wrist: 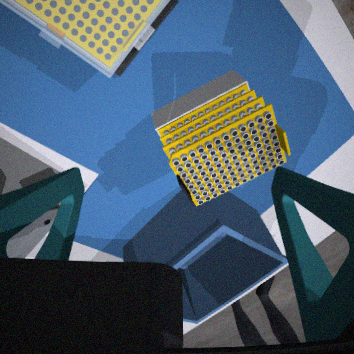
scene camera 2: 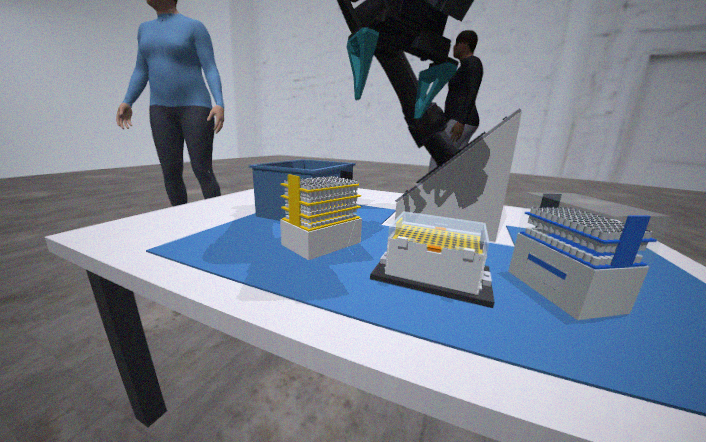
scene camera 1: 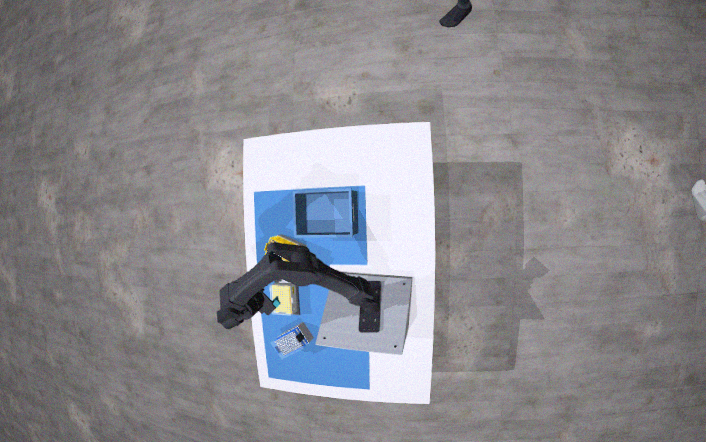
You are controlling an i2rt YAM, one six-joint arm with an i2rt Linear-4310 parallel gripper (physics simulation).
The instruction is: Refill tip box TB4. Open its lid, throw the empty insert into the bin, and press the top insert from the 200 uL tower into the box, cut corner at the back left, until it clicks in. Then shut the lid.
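The tip box (scene camera 1: 295,306) (scene camera 2: 427,270) stands on a black base on the blue mat. Its clear lid (scene camera 2: 463,224) is shut. The yellow insert (scene camera 1: 282,297) (scene camera 2: 442,238) (wrist: 102,27) inside shows empty holes. The yellow tower (scene camera 1: 281,243) (scene camera 2: 320,234) (wrist: 225,155) stands beside the box, with several tip-filled yellow inserts stacked on a white base. The blue bin (scene camera 1: 325,235) (scene camera 2: 266,192) (wrist: 256,246) stands beyond that tower. My gripper (scene camera 2: 388,107) (wrist: 177,177) is wide open and empty, high above the table. In the wrist view the tower lies between and beyond the fingers.
A tower with blue inserts (scene camera 1: 292,341) (scene camera 2: 547,281) stands on the other side of the box. A sloping grey plate (scene camera 1: 388,338) (scene camera 2: 500,171) carries the arm base behind the box. Two people (scene camera 2: 174,67) (scene camera 2: 466,83) stand beyond the white table (scene camera 1: 401,208) (scene camera 2: 93,239).
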